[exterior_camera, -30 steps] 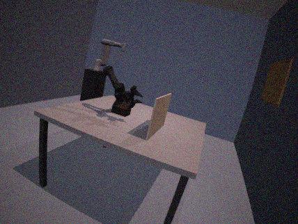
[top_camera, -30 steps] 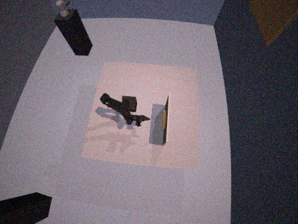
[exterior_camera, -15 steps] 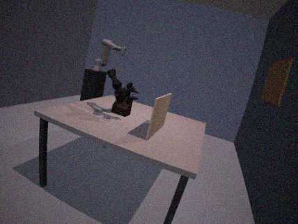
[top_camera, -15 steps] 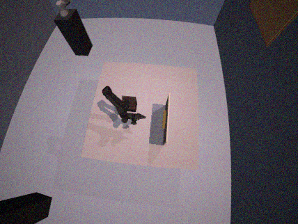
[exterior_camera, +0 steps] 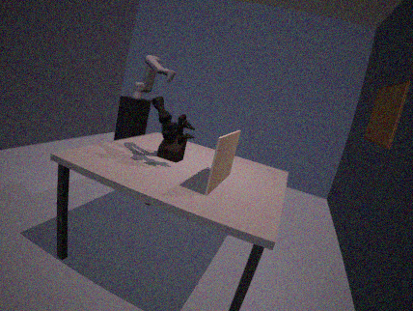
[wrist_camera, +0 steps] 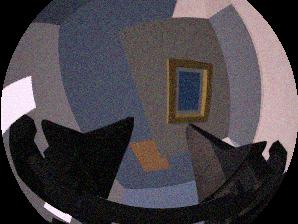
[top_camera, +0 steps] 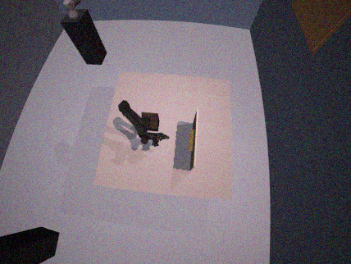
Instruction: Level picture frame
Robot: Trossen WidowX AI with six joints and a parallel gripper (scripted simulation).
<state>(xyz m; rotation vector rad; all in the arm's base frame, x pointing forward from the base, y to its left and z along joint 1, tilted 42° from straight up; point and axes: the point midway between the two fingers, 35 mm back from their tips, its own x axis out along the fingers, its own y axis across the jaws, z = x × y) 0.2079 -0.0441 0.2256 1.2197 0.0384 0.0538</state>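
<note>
The picture frame lies 19 cm ahead of my gripper tip, 9 cm below it and 3 cm to the left of it. Also, from my gripper tip: upright wall panel (20 cm ahead, 10 cm below, 3 cm to the left).
</note>
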